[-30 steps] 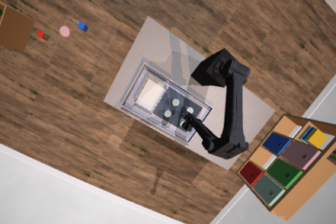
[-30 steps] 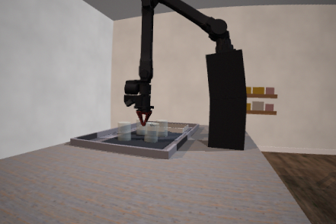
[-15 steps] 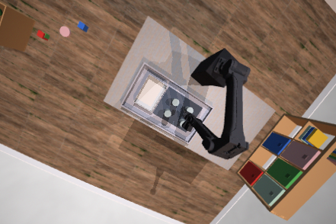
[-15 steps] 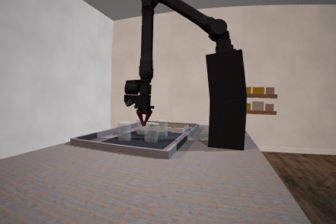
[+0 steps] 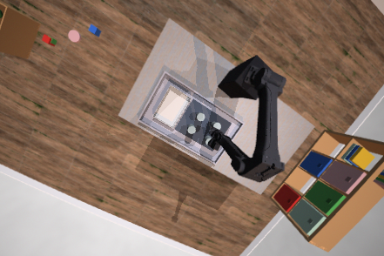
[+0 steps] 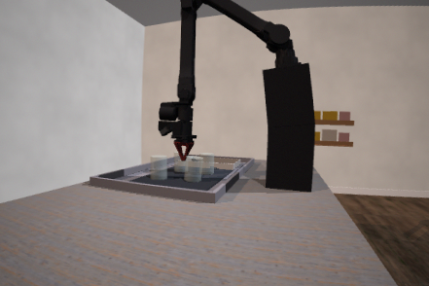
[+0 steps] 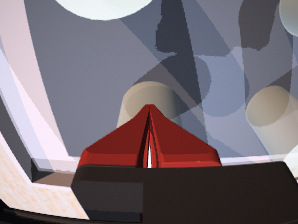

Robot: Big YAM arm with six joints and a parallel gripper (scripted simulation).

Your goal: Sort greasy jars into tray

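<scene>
The dark drying mat lies 80 mm to the right of my hand, 80 mm below it and 10 mm ahead of it. Also, from my hand: pale tray 390 mm to the right, 80 mm below, 40 mm behind.
</scene>
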